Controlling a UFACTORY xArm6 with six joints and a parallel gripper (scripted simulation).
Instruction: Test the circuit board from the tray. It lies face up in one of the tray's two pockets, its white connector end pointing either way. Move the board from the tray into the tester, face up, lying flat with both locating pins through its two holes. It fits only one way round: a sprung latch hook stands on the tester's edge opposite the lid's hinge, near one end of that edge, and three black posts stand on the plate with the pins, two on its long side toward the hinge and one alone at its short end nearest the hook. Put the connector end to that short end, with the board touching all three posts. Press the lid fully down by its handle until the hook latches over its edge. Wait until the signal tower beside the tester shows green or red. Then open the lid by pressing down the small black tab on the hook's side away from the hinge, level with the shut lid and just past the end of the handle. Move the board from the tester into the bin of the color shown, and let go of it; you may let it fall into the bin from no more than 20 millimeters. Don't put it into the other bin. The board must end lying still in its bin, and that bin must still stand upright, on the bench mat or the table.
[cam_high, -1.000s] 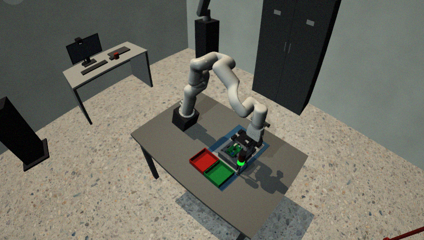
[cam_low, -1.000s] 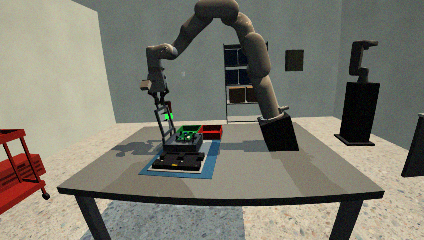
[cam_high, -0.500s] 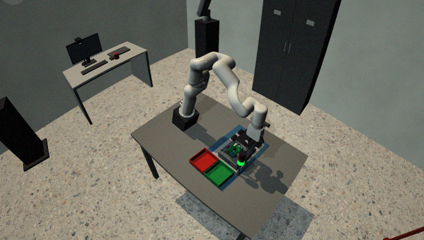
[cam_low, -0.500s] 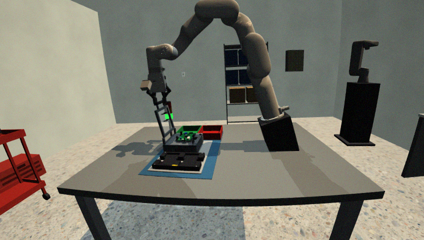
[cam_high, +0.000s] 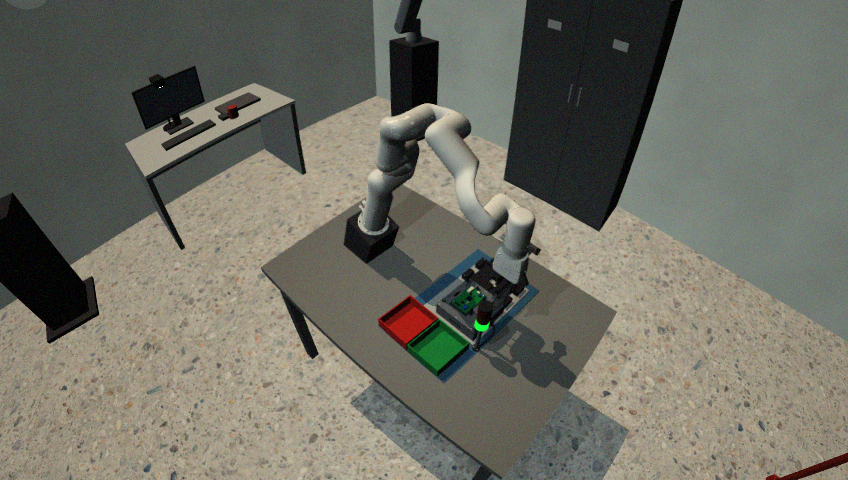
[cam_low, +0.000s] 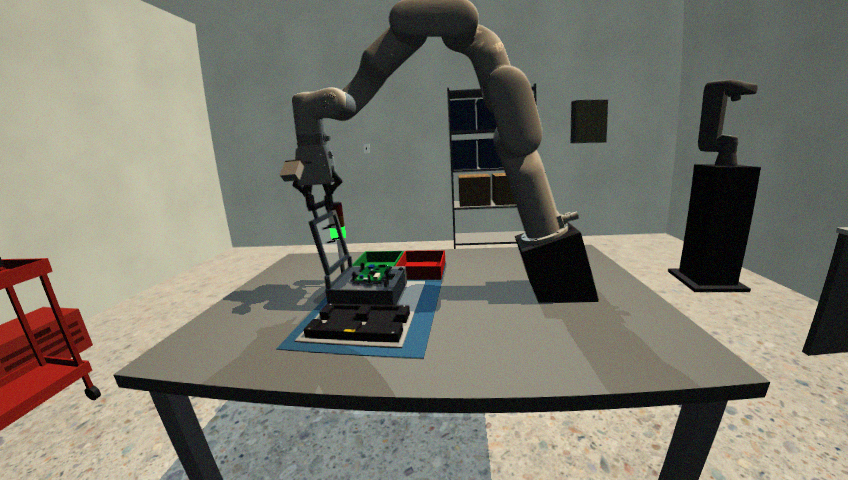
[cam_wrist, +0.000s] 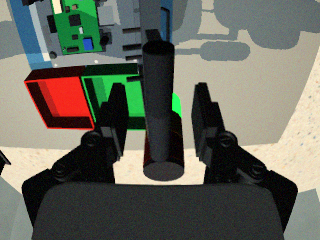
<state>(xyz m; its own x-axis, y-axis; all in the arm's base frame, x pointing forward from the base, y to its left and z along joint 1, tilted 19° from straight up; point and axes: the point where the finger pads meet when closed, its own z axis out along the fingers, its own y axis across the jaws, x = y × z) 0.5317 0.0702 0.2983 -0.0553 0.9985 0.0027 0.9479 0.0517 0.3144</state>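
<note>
Now: hand 20 cm above the green circuit board, 13 cm past it and 1 cm to the left of it. The rest, counted from my hand: tester lid: 9 cm below, 2 cm behind; then tester plate: 20 cm below, 13 cm behind; then black latch hook: 20 cm behind, 19 cm below, 5 cm to the left.
</note>
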